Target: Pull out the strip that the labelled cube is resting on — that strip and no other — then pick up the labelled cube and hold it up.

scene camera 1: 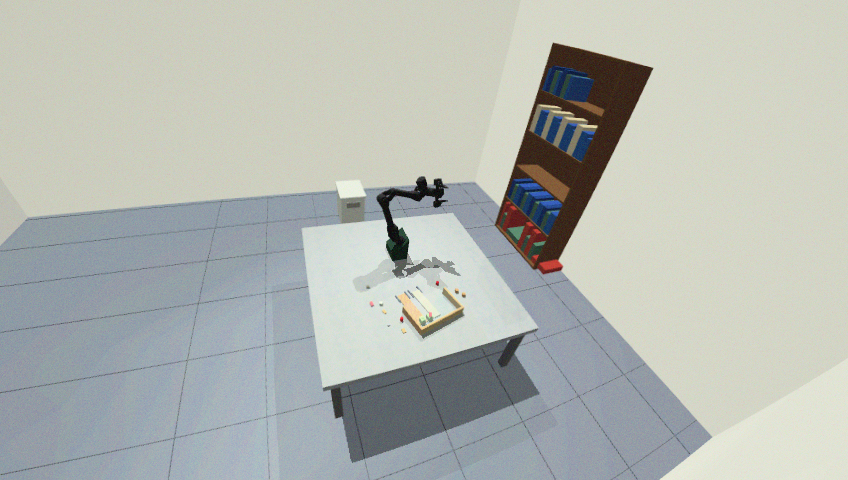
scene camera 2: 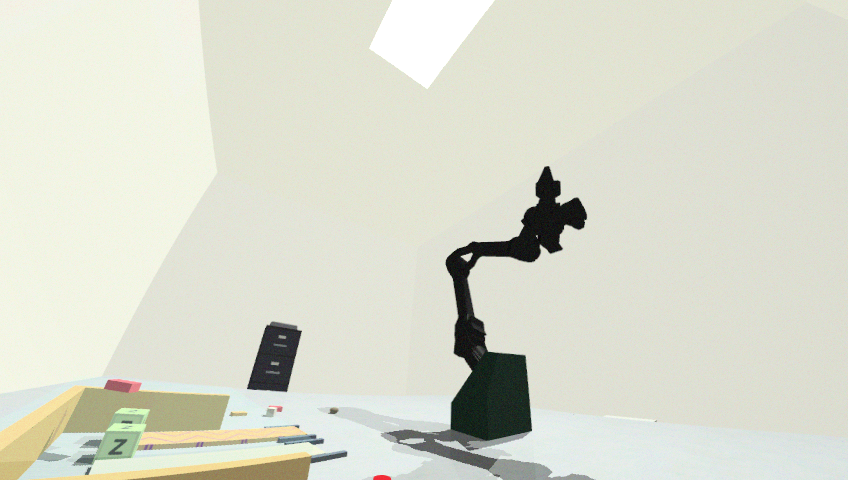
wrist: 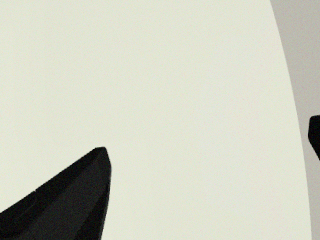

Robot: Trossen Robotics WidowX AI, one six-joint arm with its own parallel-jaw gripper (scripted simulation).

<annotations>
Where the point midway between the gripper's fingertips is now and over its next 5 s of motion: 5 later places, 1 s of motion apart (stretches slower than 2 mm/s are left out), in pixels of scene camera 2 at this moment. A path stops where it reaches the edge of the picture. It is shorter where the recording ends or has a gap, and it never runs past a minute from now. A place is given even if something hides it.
My gripper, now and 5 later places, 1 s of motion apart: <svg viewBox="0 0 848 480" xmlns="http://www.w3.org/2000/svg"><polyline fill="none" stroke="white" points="546,176 375,280 315,350 290,393 284,425 288,430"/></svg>
</annotations>
